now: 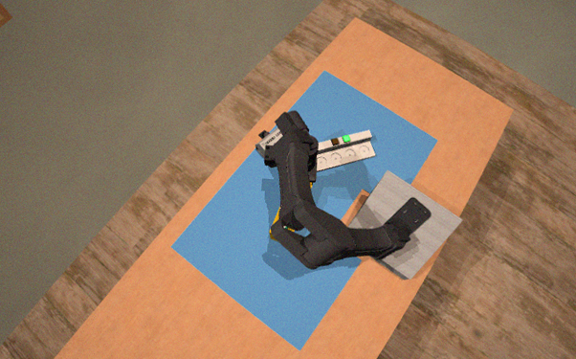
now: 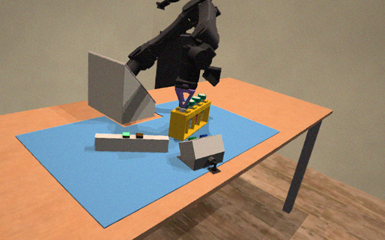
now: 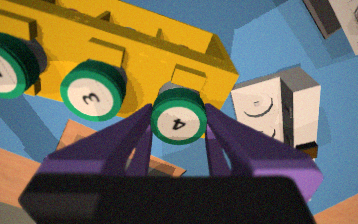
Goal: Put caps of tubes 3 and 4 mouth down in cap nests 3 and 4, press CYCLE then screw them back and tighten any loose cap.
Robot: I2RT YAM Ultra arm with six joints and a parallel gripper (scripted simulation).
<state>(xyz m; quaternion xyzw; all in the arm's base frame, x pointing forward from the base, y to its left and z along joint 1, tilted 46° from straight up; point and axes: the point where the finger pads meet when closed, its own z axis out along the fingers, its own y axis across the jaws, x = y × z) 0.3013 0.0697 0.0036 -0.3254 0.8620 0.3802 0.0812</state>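
My gripper is now right at the cap 4. The rest, counted from my hand: cap 3 (2 cm behind, 5 cm to the left, 1 cm below); then blue key (14 cm ahead, 3 cm to the right, 5 cm below); then cap 2 (4 cm behind, 10 cm to the left, 1 cm below).
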